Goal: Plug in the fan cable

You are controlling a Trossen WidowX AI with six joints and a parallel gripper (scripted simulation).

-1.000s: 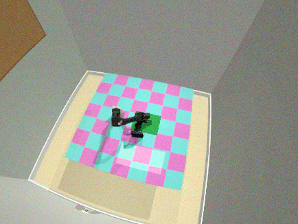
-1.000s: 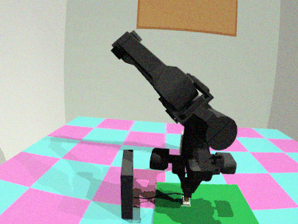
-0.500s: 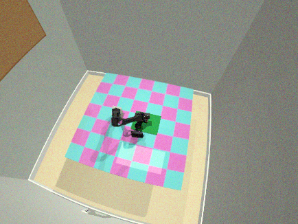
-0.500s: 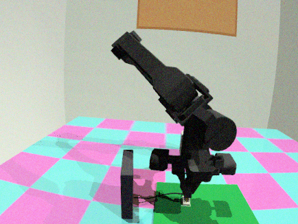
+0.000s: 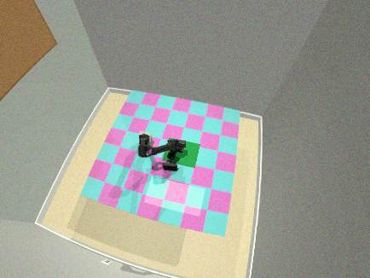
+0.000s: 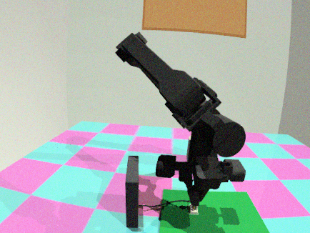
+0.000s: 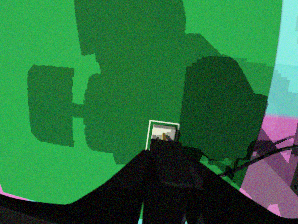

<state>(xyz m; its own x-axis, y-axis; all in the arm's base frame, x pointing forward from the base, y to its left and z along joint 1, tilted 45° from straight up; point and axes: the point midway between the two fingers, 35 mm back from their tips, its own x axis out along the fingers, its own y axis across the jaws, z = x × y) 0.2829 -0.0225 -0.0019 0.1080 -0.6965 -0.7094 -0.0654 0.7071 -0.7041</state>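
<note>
Right now the black plug is 1 cm behind my gripper tip and 1 cm above it. Also, from my gripper tip: black fan (13 cm to the right, 2 cm ahead, 2 cm above); green board (5 cm to the left, 5 cm below, 5 cm ahead); white four-pin fan header (4 cm below, 1 cm behind).
</note>
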